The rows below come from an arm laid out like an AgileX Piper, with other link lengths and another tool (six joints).
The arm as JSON. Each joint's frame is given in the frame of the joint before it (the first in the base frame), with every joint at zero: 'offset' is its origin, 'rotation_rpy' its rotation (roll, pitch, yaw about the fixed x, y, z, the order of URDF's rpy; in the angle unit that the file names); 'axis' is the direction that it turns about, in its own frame. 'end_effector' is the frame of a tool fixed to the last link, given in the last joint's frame.
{
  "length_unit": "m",
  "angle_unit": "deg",
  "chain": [
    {
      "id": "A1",
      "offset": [
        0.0,
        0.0,
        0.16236
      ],
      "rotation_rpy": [
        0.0,
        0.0,
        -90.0
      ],
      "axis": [
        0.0,
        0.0,
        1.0
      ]
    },
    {
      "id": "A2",
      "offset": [
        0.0,
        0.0,
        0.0
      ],
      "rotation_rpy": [
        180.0,
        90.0,
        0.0
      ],
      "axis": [
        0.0,
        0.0,
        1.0
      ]
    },
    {
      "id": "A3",
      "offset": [
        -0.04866,
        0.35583,
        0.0
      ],
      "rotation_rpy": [
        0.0,
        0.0,
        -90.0
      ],
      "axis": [
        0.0,
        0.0,
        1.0
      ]
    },
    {
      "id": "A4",
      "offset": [
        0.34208,
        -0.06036,
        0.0
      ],
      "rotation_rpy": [
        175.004,
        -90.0,
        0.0
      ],
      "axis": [
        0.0,
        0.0,
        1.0
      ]
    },
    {
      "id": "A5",
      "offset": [
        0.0,
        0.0,
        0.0
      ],
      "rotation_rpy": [
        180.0,
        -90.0,
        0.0
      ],
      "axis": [
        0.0,
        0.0,
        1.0
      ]
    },
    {
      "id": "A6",
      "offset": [
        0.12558,
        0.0,
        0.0
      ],
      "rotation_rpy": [
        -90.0,
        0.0,
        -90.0
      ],
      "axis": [
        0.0,
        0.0,
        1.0
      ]
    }
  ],
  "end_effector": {
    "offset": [
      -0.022,
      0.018,
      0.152
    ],
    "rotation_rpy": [
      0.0,
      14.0,
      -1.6
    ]
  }
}
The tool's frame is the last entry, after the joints.
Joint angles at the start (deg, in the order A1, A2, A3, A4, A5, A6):
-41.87 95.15 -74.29 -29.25 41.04 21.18
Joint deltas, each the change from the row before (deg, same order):
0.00 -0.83 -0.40 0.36 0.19 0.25
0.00 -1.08 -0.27 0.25 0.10 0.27
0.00 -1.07 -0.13 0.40 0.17 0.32
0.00 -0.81 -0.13 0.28 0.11 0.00
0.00 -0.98 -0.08 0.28 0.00 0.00
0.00 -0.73 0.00 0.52 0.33 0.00
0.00 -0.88 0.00 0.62 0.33 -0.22
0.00 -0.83 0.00 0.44 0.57 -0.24
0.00 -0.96 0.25 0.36 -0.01 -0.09
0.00 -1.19 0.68 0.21 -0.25 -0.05
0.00 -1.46 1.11 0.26 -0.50 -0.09
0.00 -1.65 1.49 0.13 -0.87 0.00
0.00 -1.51 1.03 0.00 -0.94 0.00
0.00 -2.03 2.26 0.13 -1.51 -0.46
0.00 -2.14 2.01 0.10 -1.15 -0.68
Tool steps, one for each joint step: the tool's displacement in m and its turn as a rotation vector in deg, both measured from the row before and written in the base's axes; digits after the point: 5 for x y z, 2 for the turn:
0.00050 0.00072 0.01038 -0.42 -1.16 -0.37
-0.00018 0.00110 0.01209 -0.61 -1.26 -0.31
-0.00083 0.00219 0.01035 -0.35 -1.23 -0.40
-0.00061 0.00148 0.00824 -0.37 -0.80 -0.11
-0.00067 0.00176 0.00967 -0.50 -0.97 -0.05
-0.00150 0.00284 0.00536 0.07 -0.65 -0.24
-0.00160 0.00329 0.00663 -0.01 -0.69 -0.09
-0.00285 0.00321 0.00584 0.02 -0.35 -0.14
-0.00170 0.00305 0.00627 -0.24 -0.72 0.02
-0.00274 0.00381 0.00536 -0.34 -0.66 0.12
-0.00342 0.00508 0.00445 -0.35 -0.73 0.25
-0.00369 0.00551 0.00373 -0.51 -0.82 0.35
-0.00224 0.00381 0.00684 -0.86 -1.02 0.40
-0.00421 0.00703 0.00154 -0.78 -0.66 0.92
-0.00528 0.00708 0.00356 -0.92 -0.51 0.90

